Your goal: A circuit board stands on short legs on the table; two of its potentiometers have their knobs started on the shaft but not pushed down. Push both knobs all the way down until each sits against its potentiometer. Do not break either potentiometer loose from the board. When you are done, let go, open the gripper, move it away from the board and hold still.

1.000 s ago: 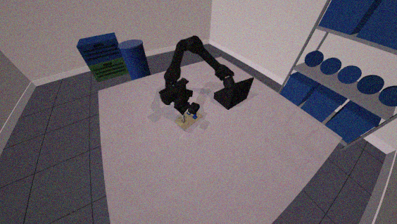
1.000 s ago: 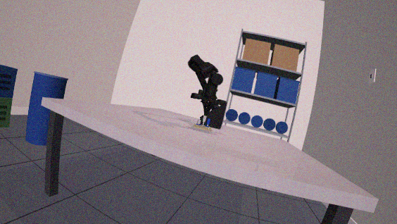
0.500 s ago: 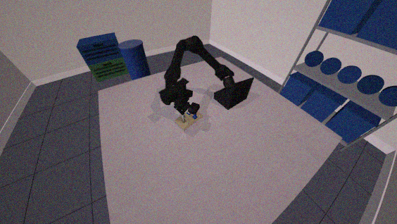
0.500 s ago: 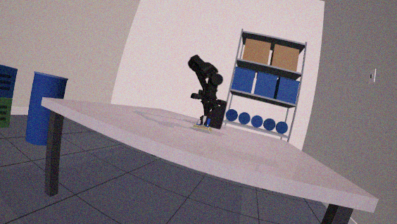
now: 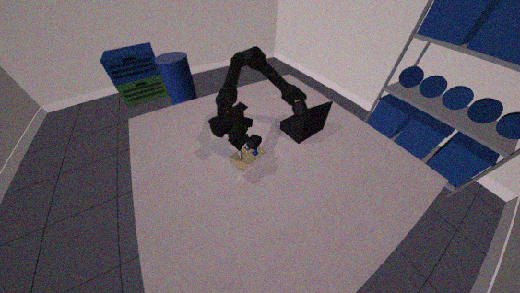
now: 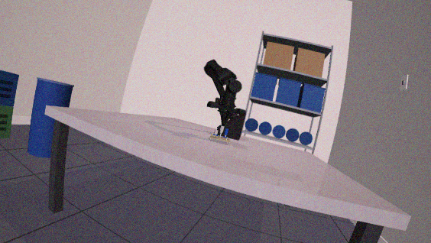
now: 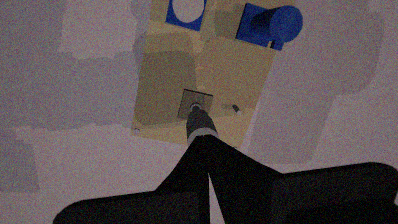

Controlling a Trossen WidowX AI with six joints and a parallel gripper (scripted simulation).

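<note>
My gripper tip is 2 cm above the grey knob. Also, from my gripper tip: blue knob (7 cm behind, 3 cm below).
</note>
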